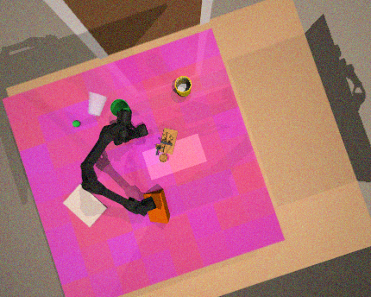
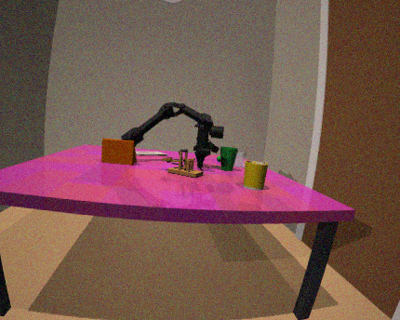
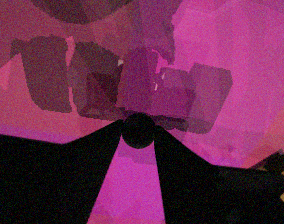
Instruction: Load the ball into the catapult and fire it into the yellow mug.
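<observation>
My gripper tip is now 140 mm past the wooden catapult, 120 mm to the left of it and 40 mm below it. Round my gripper tip: green ball (270 mm to the left, 210 mm ahead, 10 mm above); then green mug (150 mm ahead, 20 mm to the right, 20 mm above); then dark ball (10 mm above).
</observation>
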